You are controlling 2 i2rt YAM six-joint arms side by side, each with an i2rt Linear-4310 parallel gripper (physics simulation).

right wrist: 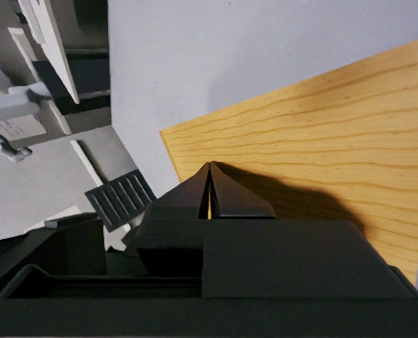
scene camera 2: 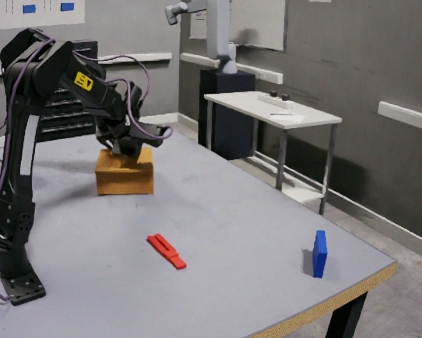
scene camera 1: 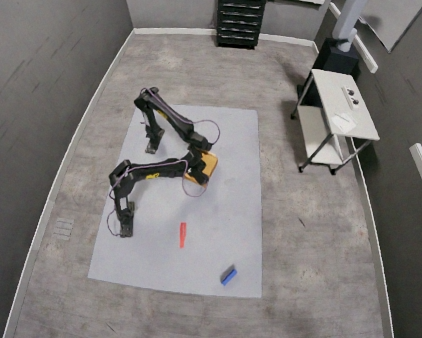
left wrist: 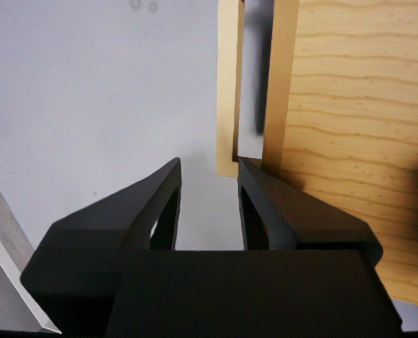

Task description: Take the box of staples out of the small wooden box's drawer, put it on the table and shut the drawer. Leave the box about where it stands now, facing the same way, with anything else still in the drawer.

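Places are measured from the left arm's base along level axes (x up, y right, z ahead), in millimetres.
Pixels of known places: left gripper, between the fingertips: (left wrist: 209, 168); right gripper, between the fingertips: (right wrist: 209, 168) (scene camera 2: 138, 154) (scene camera 1: 205, 165); left arm's base, origin of its link: (scene camera 1: 155, 140); right arm's base, origin of its link: (scene camera 2: 16, 273) (scene camera 1: 127, 219).
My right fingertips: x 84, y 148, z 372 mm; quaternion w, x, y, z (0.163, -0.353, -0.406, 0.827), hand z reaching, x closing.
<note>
For each thing: its top centre in the pictures, then the offset to it from my right fingertips. "spot": a spot on its surface instead.
- small wooden box, centre of its top: (right wrist: 243, 207) (scene camera 2: 125, 158) (scene camera 1: 198, 165) dy +10, dx -6, dz -41 mm
- pale wooden handle frame, a spot on its surface: (left wrist: 226, 90) spot: dy -110, dx -38, dz -15 mm
- red clip-like object, centre of its top: (scene camera 2: 166, 248) (scene camera 1: 182, 235) dy +388, dx -72, dz -37 mm
- blue block, centre of its top: (scene camera 2: 322, 241) (scene camera 1: 229, 277) dy +544, dx -24, dz +236 mm
The small wooden box (scene camera 1: 210, 164) (scene camera 2: 125, 183) (left wrist: 350, 90) (right wrist: 320, 120) stands on the table. In the left wrist view a pale wooden handle frame (left wrist: 226, 90) sticks out from its side, with a gap behind the bar. My left gripper (left wrist: 209, 168) is partly open and empty; its tips are at the near end of the handle, the right-hand finger overlapping the handle's corner. My right gripper (right wrist: 209, 168) (scene camera 2: 132, 153) is shut and empty, with its tips at the box top. The drawer's inside and the box of staples do not show.
A red clip-like object (scene camera 1: 182, 235) (scene camera 2: 166, 251) lies on the table. A blue block (scene camera 1: 229, 276) (scene camera 2: 319, 254) stands near the table's edge. Both arms reach close together over the wooden box. A white trolley (scene camera 2: 327, 120) stands beyond the table.
</note>
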